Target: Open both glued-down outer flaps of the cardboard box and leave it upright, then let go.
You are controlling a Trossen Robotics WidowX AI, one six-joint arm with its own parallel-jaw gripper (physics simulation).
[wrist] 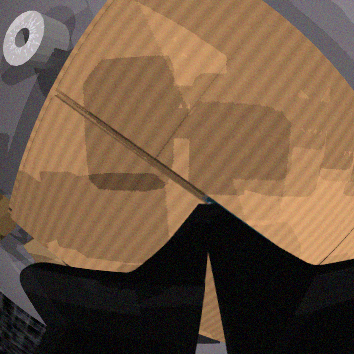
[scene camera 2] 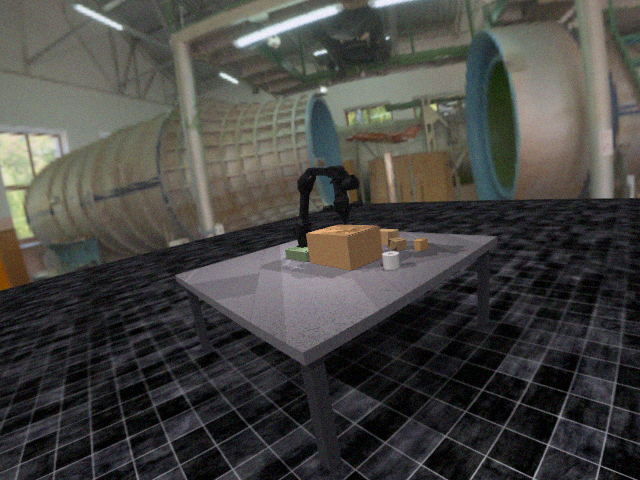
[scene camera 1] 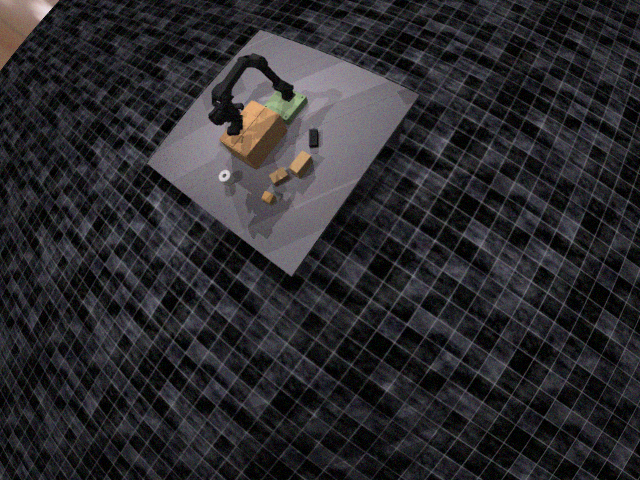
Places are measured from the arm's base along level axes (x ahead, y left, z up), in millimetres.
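Pixels of known places: gripper, fingertip midpoint: (wrist: 206, 212) (scene camera 2: 345, 224) (scene camera 1: 241, 129); arm's base, origin of the base link: (scene camera 2: 303, 245) (scene camera 1: 288, 96).
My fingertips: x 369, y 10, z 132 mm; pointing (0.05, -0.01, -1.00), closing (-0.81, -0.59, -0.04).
For each thing: its middle in the pictures, then the offset to it from my fingertips. "pt": a spot on its surface instead. Level surfaces: height alone.
- cardboard box, body centre: (wrist: 231, 184) (scene camera 2: 343, 245) (scene camera 1: 254, 134) dx -40, dy +4, dz -106 mm
- table, its level: dz -183 mm
- narrow dark seam, surface spot: (wrist: 125, 144) pt dx +50, dy +8, dz -34 mm
- white roll, body centre: (wrist: 35, 40) (scene camera 2: 391, 260) (scene camera 1: 226, 177) dx +250, dy +8, dz -153 mm
- black block, body centre: (scene camera 1: 313, 138) dx -224, dy +288, dz -166 mm
The cardboard box (scene camera 1: 266, 139) (scene camera 2: 330, 249) (wrist: 120, 220) stands upright on the table (scene camera 1: 356, 87) (scene camera 2: 289, 310). Its outer flaps lie flat across the top, and a narrow dark seam (wrist: 125, 144) runs between them in the wrist view. My gripper (scene camera 1: 234, 132) (scene camera 2: 345, 221) (wrist: 206, 212) is shut and empty, pointing down at the box top. Its joined tips are over the seam in the wrist view, with a small bit of teal showing beside them. Whether the tips touch the cardboard cannot be told. The fingers hide part of the box top.
A white roll (scene camera 1: 220, 177) (scene camera 2: 391, 261) (wrist: 31, 25) stands beside the box. Three small cardboard blocks (scene camera 1: 301, 164) (scene camera 2: 420, 244) are on another side. A black block (scene camera 1: 313, 138) lies farther off. The arm's green base plate (scene camera 1: 293, 107) (scene camera 2: 296, 253) adjoins the box.
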